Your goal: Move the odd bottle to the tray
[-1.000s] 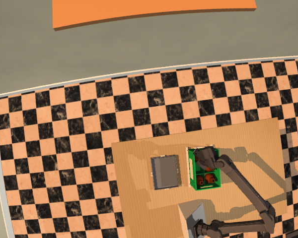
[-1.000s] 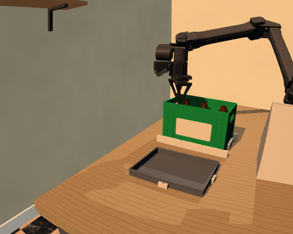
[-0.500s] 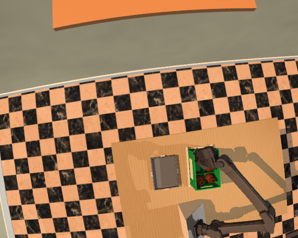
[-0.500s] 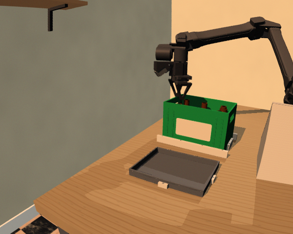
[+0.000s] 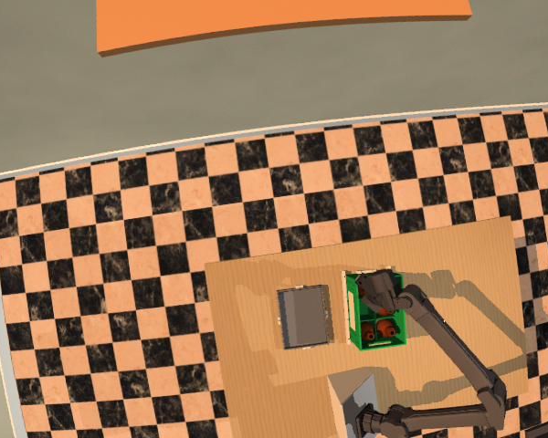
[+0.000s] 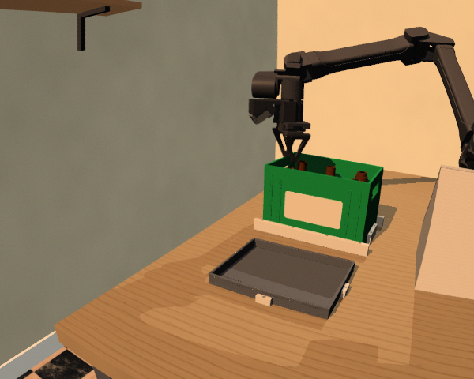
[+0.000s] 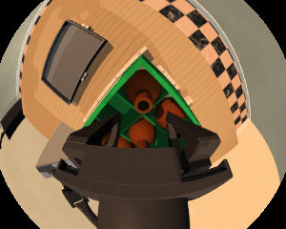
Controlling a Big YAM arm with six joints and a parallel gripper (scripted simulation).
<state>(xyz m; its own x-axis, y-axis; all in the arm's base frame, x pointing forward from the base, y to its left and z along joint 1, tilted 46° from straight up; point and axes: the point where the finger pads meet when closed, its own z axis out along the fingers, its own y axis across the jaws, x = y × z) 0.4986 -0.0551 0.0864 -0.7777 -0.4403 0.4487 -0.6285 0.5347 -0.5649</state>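
My hand is 110 mm above the green crate, 90 mm past it and 30 mm to the left of it. From my hand the other things lie so: dark grey tray 250 mm to the left, 180 mm below, 90 mm behind.
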